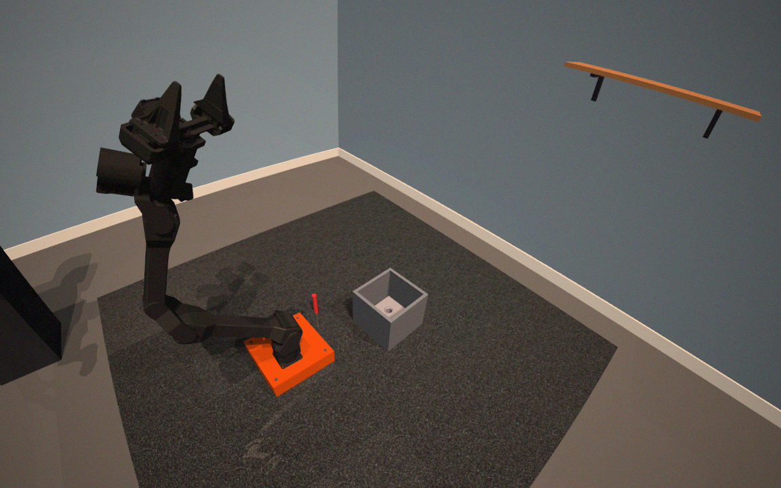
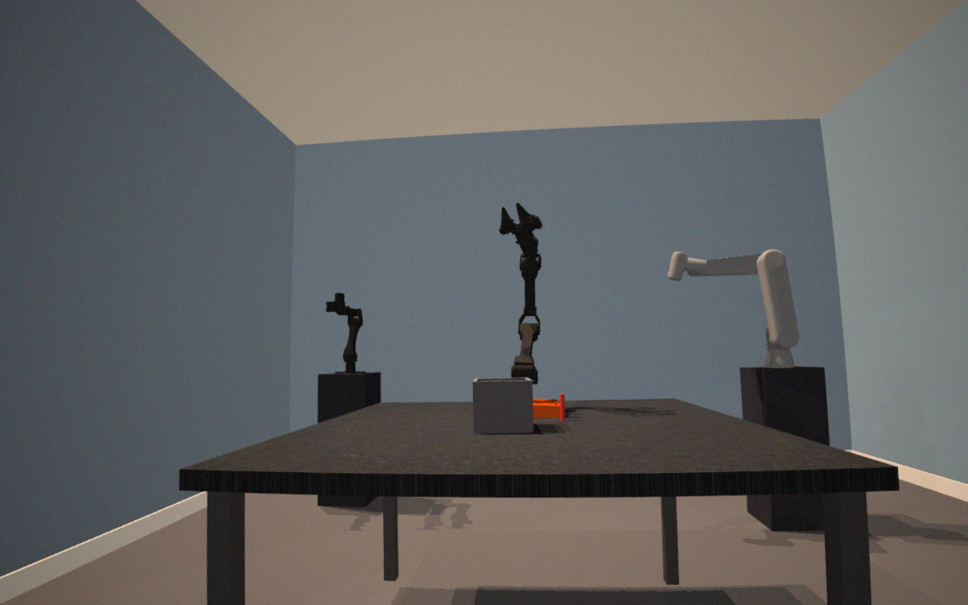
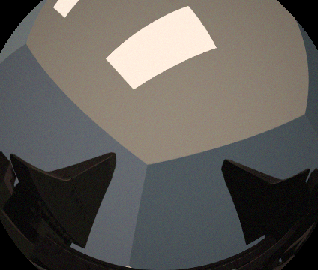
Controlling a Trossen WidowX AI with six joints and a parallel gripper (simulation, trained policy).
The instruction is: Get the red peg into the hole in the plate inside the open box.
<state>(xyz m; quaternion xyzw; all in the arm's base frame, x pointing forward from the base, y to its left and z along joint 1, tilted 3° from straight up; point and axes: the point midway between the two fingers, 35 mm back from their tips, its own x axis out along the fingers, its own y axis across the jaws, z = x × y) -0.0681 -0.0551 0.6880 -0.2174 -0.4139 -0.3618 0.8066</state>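
Now: gripper tip 720 mm above the red peg, 210 mm short of it and 160 mm to the right of it. From my gripper tip the other things lie so: pale plate: 720 mm below, 380 mm ahead, 10 mm to the right.
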